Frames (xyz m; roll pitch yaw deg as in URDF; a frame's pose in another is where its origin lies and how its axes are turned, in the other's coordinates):
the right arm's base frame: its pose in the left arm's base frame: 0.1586 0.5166 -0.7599 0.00 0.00 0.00
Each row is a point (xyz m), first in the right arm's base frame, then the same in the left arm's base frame.
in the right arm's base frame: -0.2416 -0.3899 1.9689
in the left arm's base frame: -0.0830 0.1267 1.2090
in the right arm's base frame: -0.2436 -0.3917 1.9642
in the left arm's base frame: -0.0850 0.1249 1.2043
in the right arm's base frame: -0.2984 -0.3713 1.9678
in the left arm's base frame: -0.1398 0.1453 1.2079
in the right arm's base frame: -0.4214 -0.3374 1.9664
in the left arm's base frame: -0.2628 0.1792 1.2065
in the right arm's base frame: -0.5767 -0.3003 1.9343
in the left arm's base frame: -0.4181 0.2163 1.1744
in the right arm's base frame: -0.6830 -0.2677 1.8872
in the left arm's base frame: -0.5244 0.2489 1.1273
